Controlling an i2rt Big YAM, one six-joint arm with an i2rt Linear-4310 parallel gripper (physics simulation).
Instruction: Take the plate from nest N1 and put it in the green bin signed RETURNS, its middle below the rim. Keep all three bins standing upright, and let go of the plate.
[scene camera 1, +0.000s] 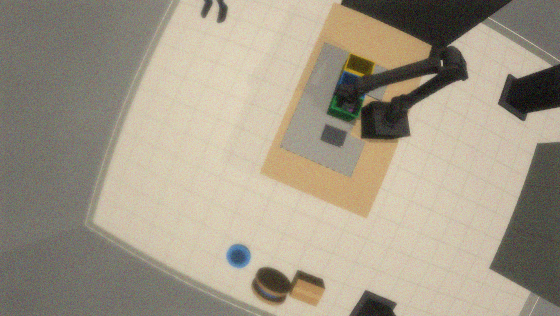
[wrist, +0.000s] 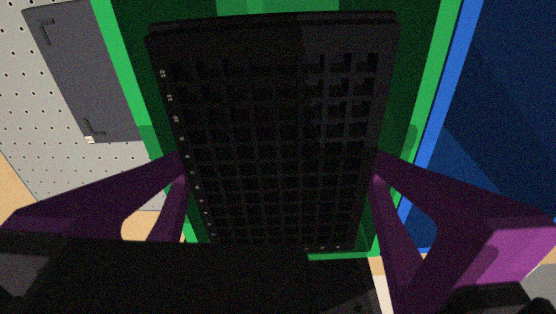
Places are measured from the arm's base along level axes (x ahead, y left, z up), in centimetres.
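Pixels of known places: gripper, between the fingertips: (scene camera 1: 347, 103) (wrist: 278, 158); arm's base, origin of its link: (scene camera 1: 390, 118).
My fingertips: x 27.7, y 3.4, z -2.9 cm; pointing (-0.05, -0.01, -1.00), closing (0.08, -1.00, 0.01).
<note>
Ahead of a thing's pixels: the offset from my fingertips to its top centre. "pt": to the spot under its first point. Level surfaces: height alone.
My gripper (scene camera 1: 352, 105) (wrist: 278, 158) is shut on the plate, with its purple fingers at the two long sides. The plate @(dx +0.0, dy +0.0, dz +1.4 cm) (wrist: 275, 125) is black, with a grid of square wells and small numbers down its left edge. It is over the opening of the green bin @(dx -0.3, dy -0.2, dz +0.0 cm) (scene camera 1: 343, 116) (wrist: 119, 67), between the side rims in the wrist view; how high it is against the rim I cannot tell. The bin is upright. The blue bin @(dx +1.3, dy -13.3, dz +0.0 cm) (scene camera 1: 351, 76) (wrist: 505, 100) stands close beside it, and the yellow bin @(dx +2.9, dy -26.3, dz +0.0 cm) (scene camera 1: 359, 65) beyond that, both upright. No RETURNS sign is legible.
A dark grey pad @(pt dx -3.7, dy +18.5, dz -16.8 cm) (scene camera 1: 333, 135) (wrist: 75, 75) with corner marks lies on the grey perforated board @(dz -17.9 cm) (scene camera 1: 305, 125) (wrist: 30, 105), on the other side of the green bin from the blue one. The arm reaches over the wooden table @(dz -19.2 cm) (scene camera 1: 320, 187) from its black base (scene camera 1: 375, 126).
</note>
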